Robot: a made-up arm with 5 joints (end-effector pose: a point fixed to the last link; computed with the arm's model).
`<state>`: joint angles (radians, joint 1 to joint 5).
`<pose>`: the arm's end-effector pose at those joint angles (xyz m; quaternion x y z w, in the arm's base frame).
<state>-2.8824 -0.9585 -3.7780 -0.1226 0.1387</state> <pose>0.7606 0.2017 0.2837 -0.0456 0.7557 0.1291 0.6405</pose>
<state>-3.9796 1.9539 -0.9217 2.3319 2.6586</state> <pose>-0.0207 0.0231 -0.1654 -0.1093 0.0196 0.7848 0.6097</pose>
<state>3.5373 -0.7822 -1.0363 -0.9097 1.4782</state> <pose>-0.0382 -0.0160 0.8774 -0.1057 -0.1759 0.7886 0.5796</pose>
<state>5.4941 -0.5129 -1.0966 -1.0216 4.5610</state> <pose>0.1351 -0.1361 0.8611 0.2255 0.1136 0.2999 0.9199</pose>
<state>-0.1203 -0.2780 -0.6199 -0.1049 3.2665</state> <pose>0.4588 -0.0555 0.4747 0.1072 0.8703 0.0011 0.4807</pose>
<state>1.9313 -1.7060 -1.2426 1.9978 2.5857</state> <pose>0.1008 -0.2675 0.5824 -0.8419 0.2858 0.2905 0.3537</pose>
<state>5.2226 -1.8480 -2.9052 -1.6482 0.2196</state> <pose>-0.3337 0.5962 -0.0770 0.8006 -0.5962 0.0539 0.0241</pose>
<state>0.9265 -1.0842 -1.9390 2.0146 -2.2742</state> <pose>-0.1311 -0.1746 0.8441 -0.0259 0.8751 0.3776 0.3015</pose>
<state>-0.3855 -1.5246 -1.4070 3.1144 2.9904</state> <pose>-0.3315 0.1345 0.5054 -0.1164 -0.9890 -0.0242 0.0880</pose>
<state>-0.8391 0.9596 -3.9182 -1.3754 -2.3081</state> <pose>0.1527 -0.1701 0.6870 -0.4167 -0.3763 -0.0023 0.8275</pose>
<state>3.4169 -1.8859 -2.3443 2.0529 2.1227</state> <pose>0.7229 0.2042 0.3787 -0.3699 -0.2795 0.8255 0.3219</pose>
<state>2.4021 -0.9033 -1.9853 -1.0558 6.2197</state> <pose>0.3303 -0.3013 0.9031 0.1296 0.3686 -0.3597 0.8473</pose>
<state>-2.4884 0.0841 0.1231 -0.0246 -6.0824</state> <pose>-0.1604 -0.1228 0.0848 -0.2233 0.9705 0.0378 0.0830</pose>
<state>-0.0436 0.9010 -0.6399 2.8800 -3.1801</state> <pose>0.2736 -0.0119 0.1445 0.0000 -0.0002 -0.0410 0.9992</pose>
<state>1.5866 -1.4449 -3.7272 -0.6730 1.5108</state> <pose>0.0107 -0.6737 -0.0836 0.9754 0.0370 -0.0048 0.2172</pose>
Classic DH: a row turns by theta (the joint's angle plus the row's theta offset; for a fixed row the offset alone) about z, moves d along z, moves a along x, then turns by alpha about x. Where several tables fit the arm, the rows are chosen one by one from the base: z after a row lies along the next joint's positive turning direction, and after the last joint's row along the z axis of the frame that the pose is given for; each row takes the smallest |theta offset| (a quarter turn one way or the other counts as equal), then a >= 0, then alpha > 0; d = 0 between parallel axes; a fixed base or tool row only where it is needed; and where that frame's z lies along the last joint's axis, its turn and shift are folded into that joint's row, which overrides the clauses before.
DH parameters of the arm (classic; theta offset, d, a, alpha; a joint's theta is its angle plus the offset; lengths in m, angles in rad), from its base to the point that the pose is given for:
joint 1: 0 0.179 0 -1.5708
joint 2: -1.3849 0 0.4436 0
joint 3: -0.4075 0 -0.3731 0
joint 4: -1.3492 0 -0.104 1.5708
joint 5: 3.1416 0.132 0 0

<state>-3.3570 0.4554 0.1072 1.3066 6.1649</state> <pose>0.0158 -0.0034 0.1223 0.0288 0.5934 -0.1336 0.7932</pose>
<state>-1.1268 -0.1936 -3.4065 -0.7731 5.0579</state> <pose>-0.1706 0.3586 0.8585 -0.5769 -0.0284 0.3139 0.7535</pose>
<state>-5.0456 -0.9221 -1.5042 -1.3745 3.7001</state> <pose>-0.0929 -0.2685 0.8769 0.1078 -0.3052 0.7400 0.5896</pose>
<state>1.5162 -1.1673 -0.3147 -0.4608 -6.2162</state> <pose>0.0047 0.0861 0.6198 -0.4224 -0.3739 -0.5802 0.5874</pose>
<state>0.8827 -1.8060 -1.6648 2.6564 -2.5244</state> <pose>-0.2991 -0.3638 0.4601 -0.1215 0.9102 0.2699 0.2898</pose>
